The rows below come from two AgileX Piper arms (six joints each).
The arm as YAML. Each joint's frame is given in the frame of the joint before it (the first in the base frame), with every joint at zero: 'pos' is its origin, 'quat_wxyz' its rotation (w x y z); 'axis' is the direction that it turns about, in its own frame. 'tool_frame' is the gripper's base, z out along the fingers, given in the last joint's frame.
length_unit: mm
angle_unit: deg
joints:
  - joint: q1
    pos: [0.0, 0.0, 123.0]
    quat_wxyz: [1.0, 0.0, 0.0, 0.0]
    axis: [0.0, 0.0, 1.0]
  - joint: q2
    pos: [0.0, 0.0, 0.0]
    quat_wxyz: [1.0, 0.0, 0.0, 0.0]
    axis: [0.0, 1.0, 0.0]
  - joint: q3
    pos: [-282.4, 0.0, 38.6]
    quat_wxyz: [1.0, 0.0, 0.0, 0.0]
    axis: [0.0, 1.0, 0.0]
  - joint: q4
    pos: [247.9, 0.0, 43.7]
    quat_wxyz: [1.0, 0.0, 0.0, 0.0]
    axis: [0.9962, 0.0, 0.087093]
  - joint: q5
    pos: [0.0, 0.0, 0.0]
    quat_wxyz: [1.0, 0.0, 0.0, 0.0]
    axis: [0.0, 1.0, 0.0]
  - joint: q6
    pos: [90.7, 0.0, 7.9]
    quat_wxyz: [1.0, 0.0, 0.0, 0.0]
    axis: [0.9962, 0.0, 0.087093]
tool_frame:
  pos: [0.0, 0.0, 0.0]
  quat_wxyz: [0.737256, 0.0, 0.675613, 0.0]
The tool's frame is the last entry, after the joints.
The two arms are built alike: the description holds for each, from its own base.
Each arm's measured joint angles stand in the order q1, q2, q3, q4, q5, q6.
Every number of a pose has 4 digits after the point.
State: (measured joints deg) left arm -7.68 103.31 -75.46 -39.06 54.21 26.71; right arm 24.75 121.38 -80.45 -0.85 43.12 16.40
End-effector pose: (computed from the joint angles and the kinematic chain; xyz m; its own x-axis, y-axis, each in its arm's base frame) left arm 0.3594 -0.0954 0.2382 -0.9242 0.1446 -0.3534 0.3097 0.8253 -0.4722; right arm 0.3756 0.1721 0.1252 -0.9714 -0.1484 -0.1855 -0.1587 0.9864 0.0421
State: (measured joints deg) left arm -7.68 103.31 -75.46 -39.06 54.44 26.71; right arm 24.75 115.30 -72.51 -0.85 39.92 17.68
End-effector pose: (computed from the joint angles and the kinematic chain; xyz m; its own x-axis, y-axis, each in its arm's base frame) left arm 0.3591 -0.0955 0.2382 -0.9250 0.1466 -0.3505 0.3101 0.8243 -0.4737; right arm 0.3514 0.1610 0.1365 -0.9705 -0.1250 -0.2062 -0.1387 0.9889 0.0534
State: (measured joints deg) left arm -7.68 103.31 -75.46 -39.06 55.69 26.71; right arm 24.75 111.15 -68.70 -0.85 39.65 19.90
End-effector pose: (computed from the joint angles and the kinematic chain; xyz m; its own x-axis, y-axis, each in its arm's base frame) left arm 0.3571 -0.0960 0.2380 -0.9291 0.1573 -0.3347 0.3121 0.8189 -0.4816; right arm 0.3369 0.1544 0.1486 -0.9731 -0.0857 -0.2138 -0.1016 0.9927 0.0649
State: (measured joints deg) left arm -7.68 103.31 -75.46 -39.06 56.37 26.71; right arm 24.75 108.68 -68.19 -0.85 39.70 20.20
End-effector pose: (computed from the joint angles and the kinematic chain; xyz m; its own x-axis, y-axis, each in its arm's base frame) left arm 0.3561 -0.0962 0.2379 -0.9311 0.1632 -0.3261 0.3132 0.8160 -0.4859; right arm 0.3338 0.1529 0.1624 -0.9667 -0.0773 -0.2439 -0.0987 0.9921 0.0769
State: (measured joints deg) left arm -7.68 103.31 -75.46 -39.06 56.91 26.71; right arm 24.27 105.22 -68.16 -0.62 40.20 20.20
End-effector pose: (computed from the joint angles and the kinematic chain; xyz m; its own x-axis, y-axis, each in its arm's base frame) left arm 0.3553 -0.0964 0.2379 -0.9327 0.1678 -0.3193 0.3139 0.8136 -0.4894; right arm 0.3314 0.1487 0.1841 -0.9554 -0.0605 -0.2890 -0.0920 0.9911 0.0966
